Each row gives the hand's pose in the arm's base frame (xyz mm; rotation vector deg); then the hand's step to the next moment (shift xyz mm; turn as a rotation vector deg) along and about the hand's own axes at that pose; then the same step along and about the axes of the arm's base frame.
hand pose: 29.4 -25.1 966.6 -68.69 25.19 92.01
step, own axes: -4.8 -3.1 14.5 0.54 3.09 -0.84
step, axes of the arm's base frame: -4.4 9.8 11.3 -2.29 -1.59 -1.67
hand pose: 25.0 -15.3 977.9 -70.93 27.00 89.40
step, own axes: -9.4 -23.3 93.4 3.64 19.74 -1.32
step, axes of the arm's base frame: -23.9 78.5 51.2 -16.49 -6.84 -9.27
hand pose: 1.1 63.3 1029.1 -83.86 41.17 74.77
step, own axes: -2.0 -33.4 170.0 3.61 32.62 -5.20
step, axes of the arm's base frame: -30.8 168.4 26.6 -26.76 -14.55 -13.29
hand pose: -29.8 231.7 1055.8 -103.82 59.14 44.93
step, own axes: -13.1 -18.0 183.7 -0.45 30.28 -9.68
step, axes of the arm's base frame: -7.3 175.6 -57.8 -26.11 -16.66 -7.19
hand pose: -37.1 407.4 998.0 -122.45 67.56 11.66
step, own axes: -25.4 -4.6 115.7 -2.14 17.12 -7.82
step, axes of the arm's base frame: 9.7 91.8 -74.4 -16.27 -9.59 -1.47
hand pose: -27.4 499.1 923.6 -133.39 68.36 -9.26
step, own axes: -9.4 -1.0 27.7 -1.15 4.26 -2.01
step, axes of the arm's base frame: 4.1 18.7 -22.2 -4.44 -1.93 -0.23
